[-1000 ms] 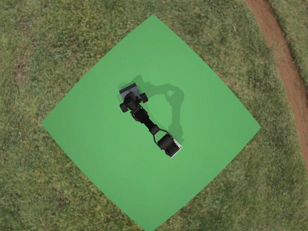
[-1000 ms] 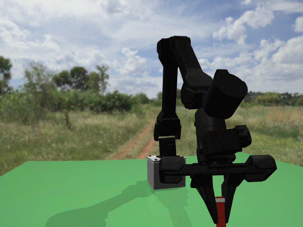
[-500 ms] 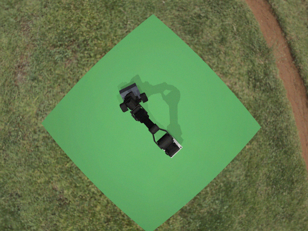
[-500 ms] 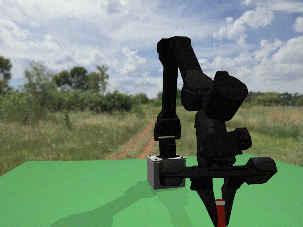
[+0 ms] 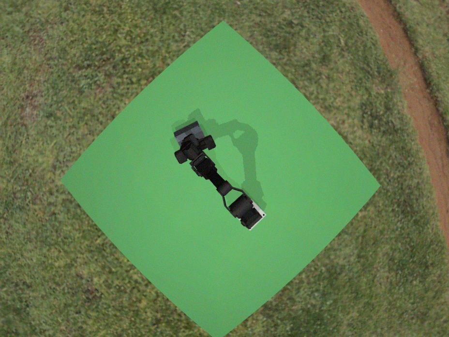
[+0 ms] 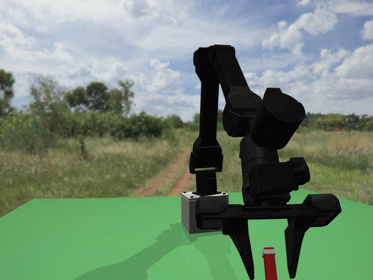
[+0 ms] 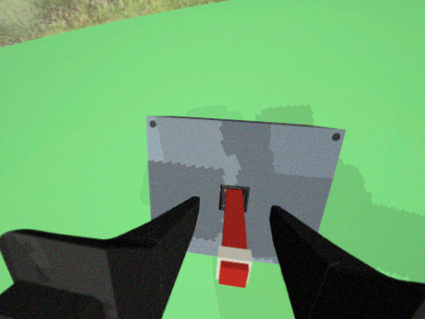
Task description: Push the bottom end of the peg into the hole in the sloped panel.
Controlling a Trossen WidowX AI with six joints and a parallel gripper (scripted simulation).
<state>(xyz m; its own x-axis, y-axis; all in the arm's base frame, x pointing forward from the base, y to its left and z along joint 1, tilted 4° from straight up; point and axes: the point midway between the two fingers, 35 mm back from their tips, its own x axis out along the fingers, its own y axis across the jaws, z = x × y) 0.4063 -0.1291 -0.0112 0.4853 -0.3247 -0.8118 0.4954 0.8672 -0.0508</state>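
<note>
The red square peg is 1 cm to the left of my gripper tip, 1 cm behind it and 1 cm above it. The rest, counted from my gripper tip: panel: 4 cm below, 2 cm ahead, 1 cm to the right.
</note>
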